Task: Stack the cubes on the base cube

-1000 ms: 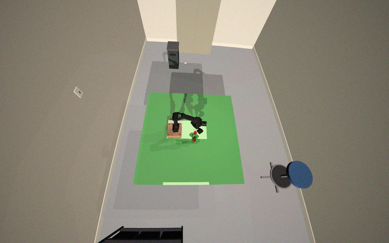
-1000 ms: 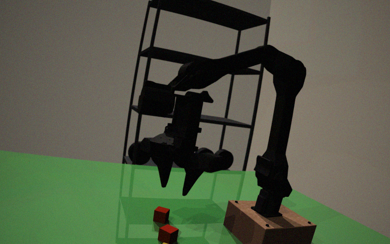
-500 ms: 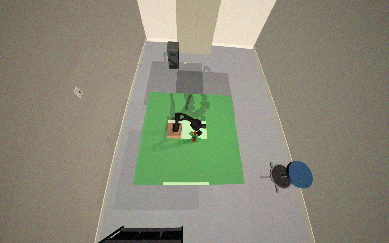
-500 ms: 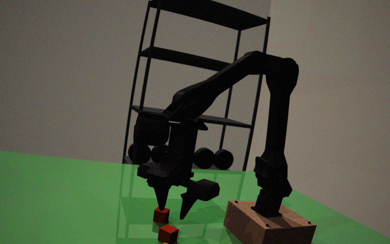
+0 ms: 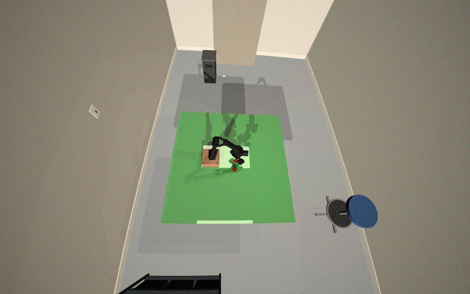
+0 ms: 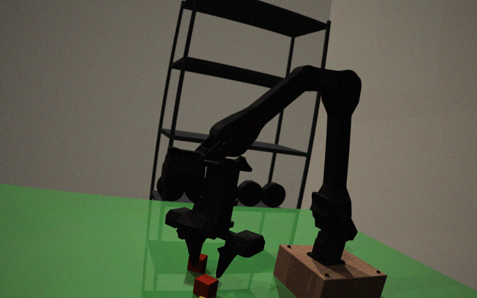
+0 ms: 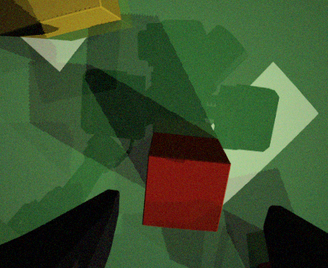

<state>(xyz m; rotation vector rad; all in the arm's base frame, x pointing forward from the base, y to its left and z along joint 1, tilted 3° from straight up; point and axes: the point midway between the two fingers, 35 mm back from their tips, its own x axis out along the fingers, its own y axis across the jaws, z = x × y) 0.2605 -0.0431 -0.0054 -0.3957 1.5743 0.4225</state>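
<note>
The yellow cube lies 90 mm to the left of my gripper tip, 40 mm ahead of it and 30 mm below it.
</note>
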